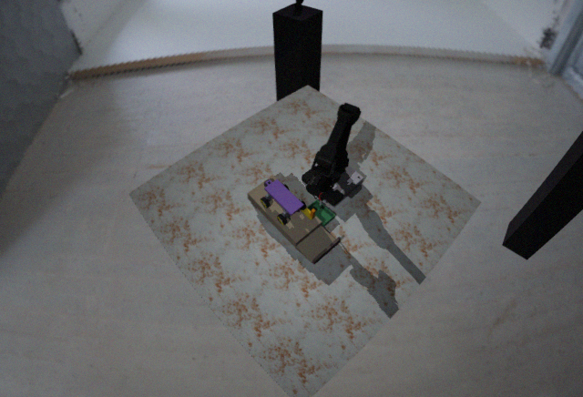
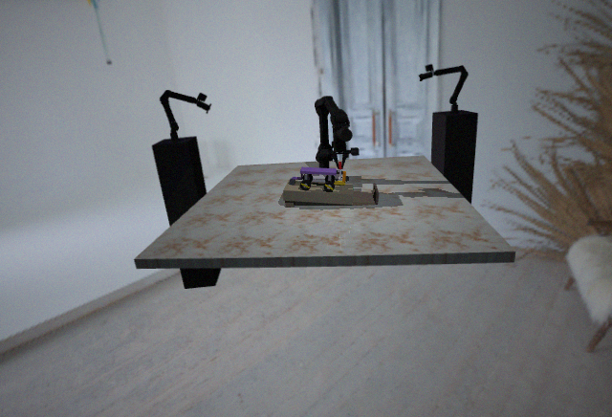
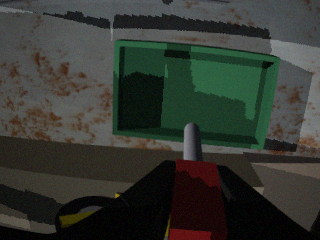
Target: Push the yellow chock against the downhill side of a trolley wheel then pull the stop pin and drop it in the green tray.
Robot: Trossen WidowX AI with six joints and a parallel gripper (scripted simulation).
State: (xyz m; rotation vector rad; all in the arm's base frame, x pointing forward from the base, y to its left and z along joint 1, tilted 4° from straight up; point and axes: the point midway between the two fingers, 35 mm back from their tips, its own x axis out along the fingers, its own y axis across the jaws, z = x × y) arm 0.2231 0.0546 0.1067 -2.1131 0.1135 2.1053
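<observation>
My gripper tip is 13 cm above the green tray. The rest, counted from my gripper tip: red-headed stop pin (right at my gripper tip); then yellow chock (6 cm ahead, 2 cm to the right, 4 cm below); then purple-topped trolley (10 cm ahead, 12 cm to the right, 1 cm below).
</observation>
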